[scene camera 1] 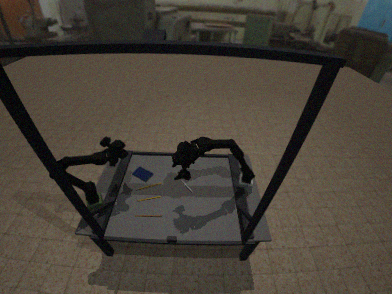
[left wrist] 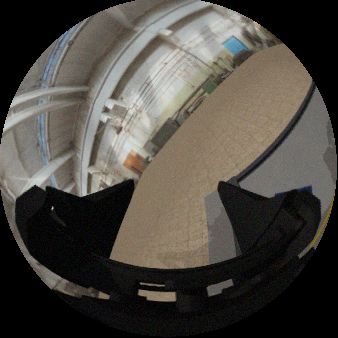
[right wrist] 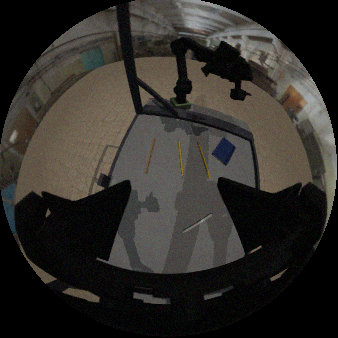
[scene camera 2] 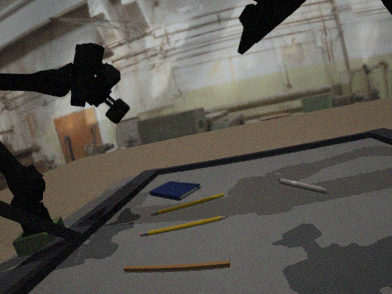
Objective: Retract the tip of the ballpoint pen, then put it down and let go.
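Pixels of known places: left gripper, between the fingertips: (left wrist: 177,184) (right wrist: 251,85) (scene camera 2: 108,99); right gripper, between the fingertips: (scene camera 1: 173,173) (right wrist: 174,183) (scene camera 2: 246,48); left arm's base, origin of its link: (scene camera 1: 93,199) (right wrist: 180,100); right arm's base, origin of its link: (scene camera 1: 246,179).
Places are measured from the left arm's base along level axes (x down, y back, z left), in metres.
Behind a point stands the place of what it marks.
Note:
A white ballpoint pen (scene camera 1: 187,186) @[x 0.033, y -0.632, z -0.175 m] (scene camera 2: 303,185) @[x 0.031, y -0.627, z -0.182 m] (right wrist: 197,222) @[x 0.030, y -0.628, z -0.171 m] lies flat on the grey table; whether its tip is out is too small to tell. My right gripper (right wrist: 174,183) @[x -0.268, y -0.496, z -0.250 m] is open and empty, raised above the table. In the right wrist view the pen shows beyond and below the gap between its fingertips, towards the right finger in the picture. My left gripper (left wrist: 177,184) @[x -0.282, y -0.259, z 0.178 m] is open and empty, held high at the left edge of the table in scene camera 1, far from the pen.
A blue notebook (scene camera 1: 143,174) @[x 0.028, y -0.383, z 0.083 m] (scene camera 2: 175,190) @[x 0.028, y -0.380, z 0.069 m] (right wrist: 224,151) @[x 0.028, y -0.390, z 0.086 m], two yellow pencils (scene camera 2: 189,204) @[x 0.036, y -0.388, z -0.043 m] (scene camera 2: 184,226) @[x 0.036, y -0.347, z -0.144 m] and an orange-brown stick (scene camera 2: 177,267) @[x 0.034, y -0.301, z -0.268 m] (right wrist: 150,156) @[x 0.033, y -0.308, z -0.266 m] lie on the table (scene camera 2: 260,260) @[x 0.040, y -0.414, z -0.321 m], left of the pen in scene camera 1. Dark frame posts (scene camera 1: 292,150) @[x -0.714, y -0.715, z -0.702 m] rise around the table.

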